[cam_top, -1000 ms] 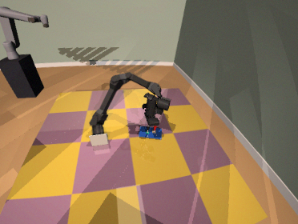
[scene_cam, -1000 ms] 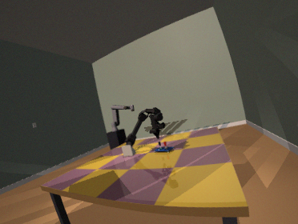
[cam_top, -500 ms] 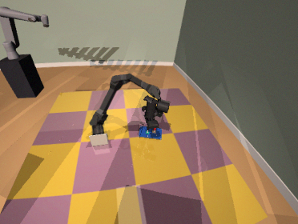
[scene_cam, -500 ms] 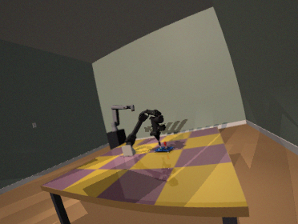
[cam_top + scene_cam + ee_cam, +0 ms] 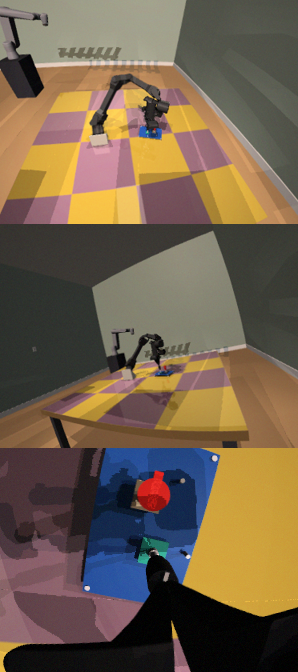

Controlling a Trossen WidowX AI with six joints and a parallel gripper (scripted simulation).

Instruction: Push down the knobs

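My gripper tip is now 20 mm above the black knob. From my gripper tip the other things lie so: red knob 50 mm ahead, 30 mm below.
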